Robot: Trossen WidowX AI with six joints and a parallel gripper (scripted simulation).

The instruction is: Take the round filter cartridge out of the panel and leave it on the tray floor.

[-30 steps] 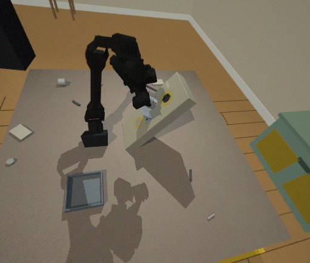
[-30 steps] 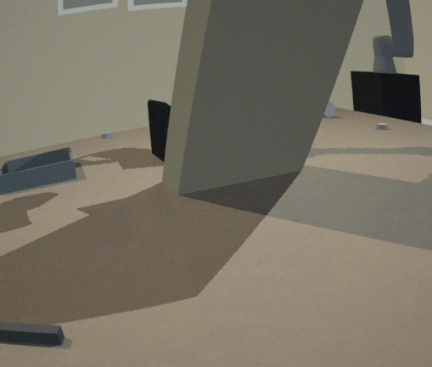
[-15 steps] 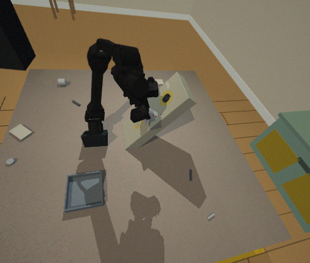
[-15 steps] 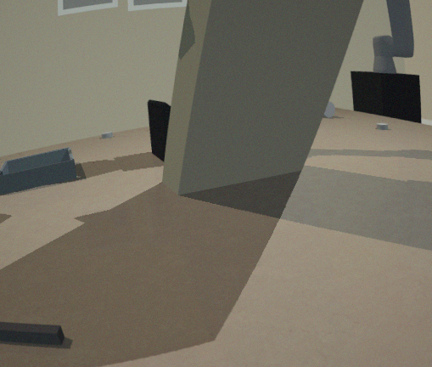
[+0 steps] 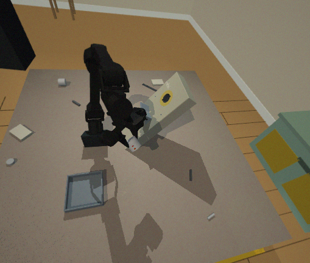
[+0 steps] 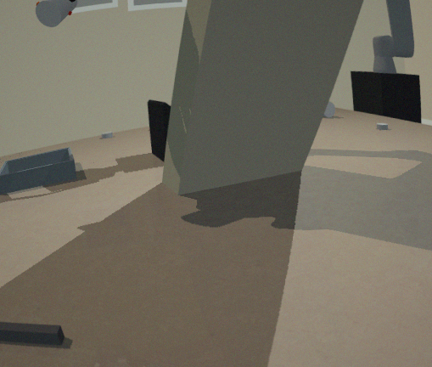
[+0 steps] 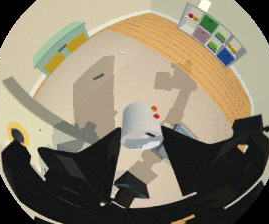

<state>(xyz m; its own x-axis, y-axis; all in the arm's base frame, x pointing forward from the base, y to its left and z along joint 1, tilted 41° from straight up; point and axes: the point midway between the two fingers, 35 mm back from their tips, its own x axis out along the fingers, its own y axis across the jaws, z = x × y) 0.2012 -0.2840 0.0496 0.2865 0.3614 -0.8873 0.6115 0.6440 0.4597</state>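
My gripper tip is 260 mm above the grey tray, 200 mm past it and 90 mm to the left of it. From my gripper tip the other things lie so: round filter cartridge: right at my gripper tip.
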